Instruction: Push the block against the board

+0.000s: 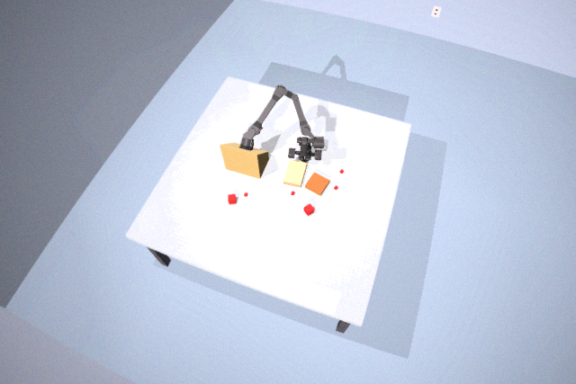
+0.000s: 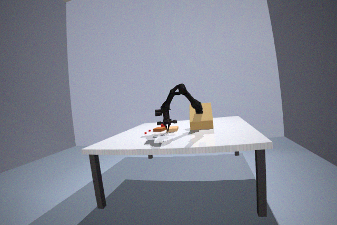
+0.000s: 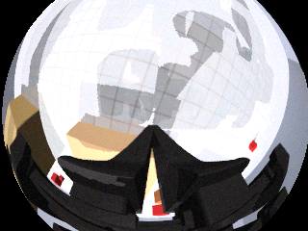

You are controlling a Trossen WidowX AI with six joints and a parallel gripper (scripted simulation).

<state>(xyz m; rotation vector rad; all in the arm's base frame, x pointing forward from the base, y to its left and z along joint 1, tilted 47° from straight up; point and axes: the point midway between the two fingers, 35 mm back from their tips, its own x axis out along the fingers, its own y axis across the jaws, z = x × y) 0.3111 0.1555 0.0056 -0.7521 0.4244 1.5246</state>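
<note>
The board is 3 cm behind my gripper tip, 9 cm to the right of it and 1 cm above it. From my gripper tip the other things lie so: square block: 11 cm ahead, 13 cm to the right, 1 cm above.
</note>
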